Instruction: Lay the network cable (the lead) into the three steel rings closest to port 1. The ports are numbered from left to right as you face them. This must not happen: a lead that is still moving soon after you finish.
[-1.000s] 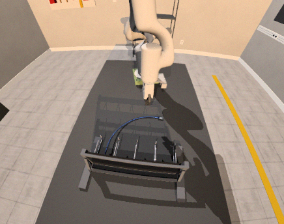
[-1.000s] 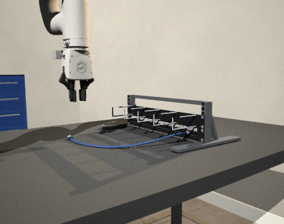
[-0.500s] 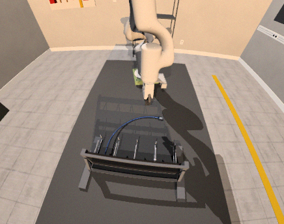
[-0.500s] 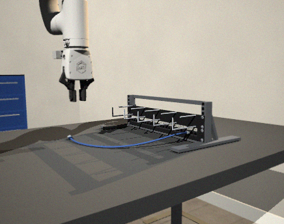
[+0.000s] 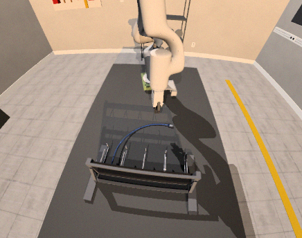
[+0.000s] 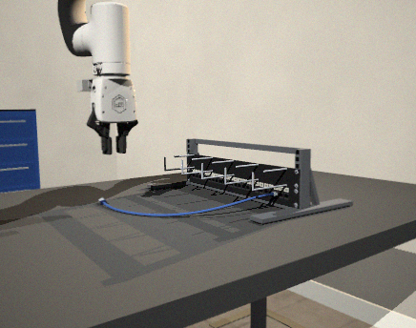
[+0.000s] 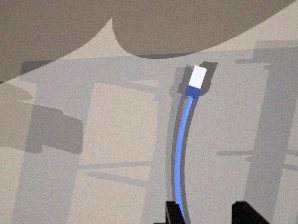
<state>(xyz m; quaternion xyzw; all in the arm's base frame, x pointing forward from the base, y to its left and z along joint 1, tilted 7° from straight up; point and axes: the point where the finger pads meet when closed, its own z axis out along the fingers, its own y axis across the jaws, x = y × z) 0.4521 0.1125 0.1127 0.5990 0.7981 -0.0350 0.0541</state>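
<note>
The clear plug lies 10 mm behind my hand, 90 mm to the left of it and 150 mm below it. Also, from my hand: patch-panel rack (340 mm ahead, 90 mm below).
</note>
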